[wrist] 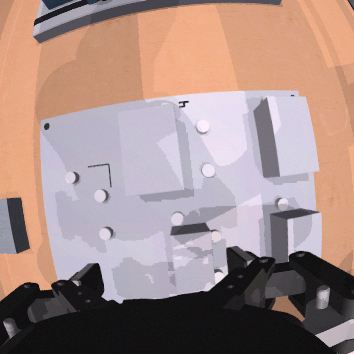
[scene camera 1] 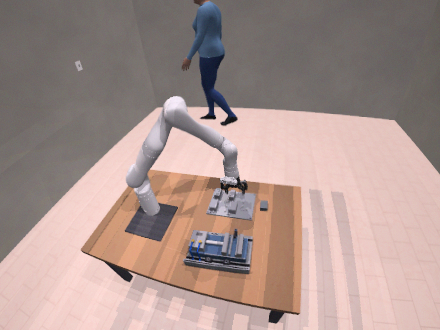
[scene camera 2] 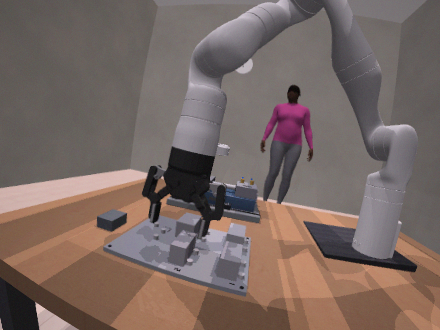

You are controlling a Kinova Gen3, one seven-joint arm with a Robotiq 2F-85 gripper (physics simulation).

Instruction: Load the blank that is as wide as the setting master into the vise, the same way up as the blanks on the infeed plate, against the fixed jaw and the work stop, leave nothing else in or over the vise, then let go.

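Places are measured from the arm's base along level axes (x ahead, y left, z up), in metres.
Pixels of known places: gripper, fingertip midpoint: [wrist: 163, 270] [scene camera 1: 235, 193] [scene camera 2: 176, 229]; arm's base, link origin: [scene camera 1: 152, 209] [scene camera 2: 369, 250].
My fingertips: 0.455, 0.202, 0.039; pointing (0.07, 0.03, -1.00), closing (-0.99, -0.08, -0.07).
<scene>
For each thing: its middle in the pictures, then the offset to it from my fingertips, as dx, dy, dz. "spot": a spot on its surface instead.
- infeed plate, body centre: [wrist: 179, 206] [scene camera 2: 187, 245] [scene camera 1: 232, 203] -0.012, -0.038, -0.048
- narrow grey blank, body centre: [wrist: 192, 265] [scene camera 2: 183, 247] -0.020, +0.006, -0.026
- wider blank, body centre: [wrist: 152, 152] [scene camera 2: 189, 225] [scene camera 1: 232, 207] +0.006, -0.082, -0.026
- grey vise, body centre: [scene camera 2: 217, 192] [scene camera 1: 219, 247] +0.011, -0.344, -0.003
- darker grey block, body centre: [wrist: 5, 225] [scene camera 2: 112, 219] [scene camera 1: 263, 205] +0.170, -0.021, -0.040
- dark upright handle, surface spot: [scene camera 1: 235, 232] spot: +0.073, -0.275, +0.042
My gripper [scene camera 1: 234, 191] [scene camera 2: 179, 227] [wrist: 163, 270] is open and empty, low over the infeed plate [scene camera 1: 245, 212] [scene camera 2: 130, 246] [wrist: 135, 280]. In the wrist view its fingers stand either side of a narrow grey blank [wrist: 192, 260] [scene camera 2: 182, 248]. A wider blank [wrist: 152, 150] [scene camera 1: 233, 207] lies nearer the vise. Two more blanks, one [wrist: 292, 137] [scene camera 1: 214, 203] nearer the vise and one [wrist: 302, 237] [scene camera 2: 230, 265] farther, lie along one side. The blue and grey vise [scene camera 1: 215, 250] [scene camera 2: 240, 200] is partly hidden behind the gripper in scene camera 2. Which block is the setting master is unclear.
A darker grey block [scene camera 1: 264, 205] [scene camera 2: 112, 220] [wrist: 10, 225] lies on the table beside the plate. White pins [wrist: 202, 126] stand up from the plate among the blanks. A dark upright handle [scene camera 1: 235, 232] stands at the vise. A black mat [scene camera 1: 167, 220] [scene camera 2: 325, 242] lies under the arm's base.
</scene>
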